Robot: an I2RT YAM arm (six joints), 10 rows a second.
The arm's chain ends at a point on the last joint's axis. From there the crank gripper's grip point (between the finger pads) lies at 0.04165 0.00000 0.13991 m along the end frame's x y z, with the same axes.
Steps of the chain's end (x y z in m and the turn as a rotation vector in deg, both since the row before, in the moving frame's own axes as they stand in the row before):
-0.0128 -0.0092 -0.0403 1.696 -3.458 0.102
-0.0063 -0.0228 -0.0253 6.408 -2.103 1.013
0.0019 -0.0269 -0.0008 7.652 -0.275 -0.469
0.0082 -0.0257 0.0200 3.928 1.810 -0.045
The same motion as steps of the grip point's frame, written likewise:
-0.0213 -0.0133 -0.0381 1.696 -3.458 0.102
-0.0113 -0.0378 -0.0247 6.408 -2.103 1.013
0.0012 -0.0459 -0.0019 7.652 -0.275 -0.469
0.0126 -0.0353 0.0183 3.928 1.810 -0.045

